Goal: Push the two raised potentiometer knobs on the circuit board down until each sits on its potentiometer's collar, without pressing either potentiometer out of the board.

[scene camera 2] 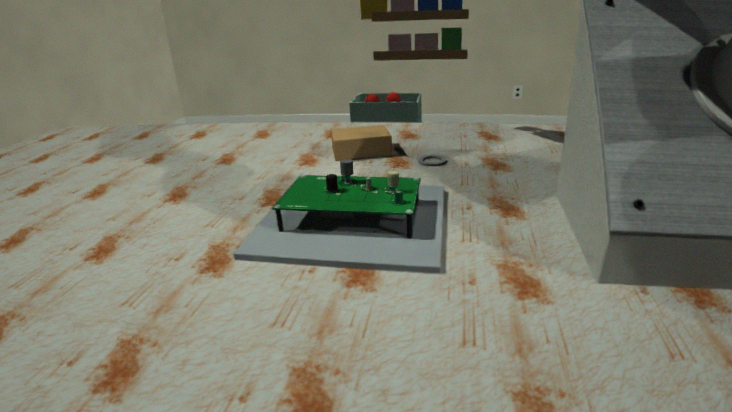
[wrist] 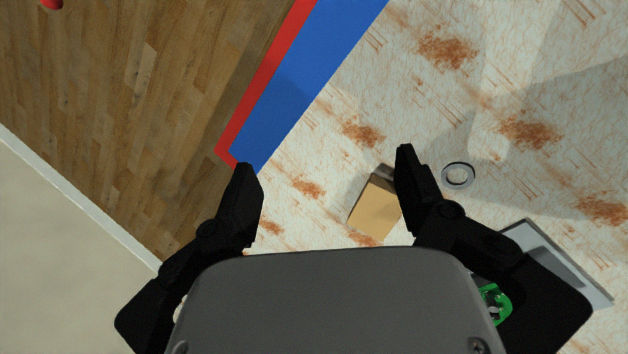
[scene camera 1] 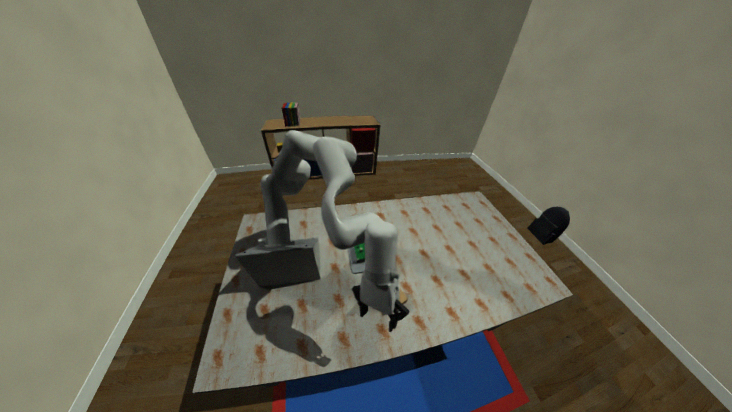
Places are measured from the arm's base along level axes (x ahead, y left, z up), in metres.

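Pixels of known places: gripper, fingertip midpoint: (wrist: 323, 170) (scene camera 1: 377, 320); arm's base, origin of the base link: (scene camera 1: 279, 245).
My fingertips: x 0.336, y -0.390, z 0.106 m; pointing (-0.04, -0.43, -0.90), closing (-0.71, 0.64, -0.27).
Note:
Ahead of a thing's pixels: the offset from my fingertips to its top centre. "*": to the spot under its first point.
The green circuit board @[0.081 m ahead, 0.399 m left, 0.205 m down] (scene camera 2: 302, 198) (scene camera 1: 360, 251) (wrist: 505, 306) stands on black legs over a grey base plate (scene camera 2: 332, 249) (wrist: 530, 234). In scene camera 2 a dark grey knob @[0.092 m ahead, 0.369 m left, 0.205 m down] (scene camera 2: 346, 167) at the board's back and a beige knob @[0.030 m ahead, 0.393 m left, 0.209 m down] (scene camera 2: 392, 178) at the right stand raised, with a gap below each. A black knob @[0.104 m ahead, 0.397 m left, 0.215 m down] (scene camera 2: 331, 183) sits low, near a thin bare shaft @[0.061 m ahead, 0.386 m left, 0.220 m down] (scene camera 2: 368, 184) and a short dark teal part @[* 0.019 m ahead, 0.425 m left, 0.226 m down] (scene camera 2: 398, 197). My gripper (scene camera 1: 378, 321) (wrist: 323, 170) is open and empty, above the table and away from the board. In the wrist view the right finger and gripper body hide most of the board.
A tan box @[0.128 m ahead, 0.136 m left, 0.236 m down] (scene camera 2: 361, 143) (wrist: 376, 209) lies behind the board in scene camera 2, with a grey ring @[0.002 m back, 0.176 m left, 0.269 m down] (scene camera 2: 432, 163) (wrist: 457, 186) beside it. The robot's base block (scene camera 2: 660, 179) (scene camera 1: 286, 263) stands near the board. A blue mat (scene camera 1: 389, 391) lies beyond the table edge.

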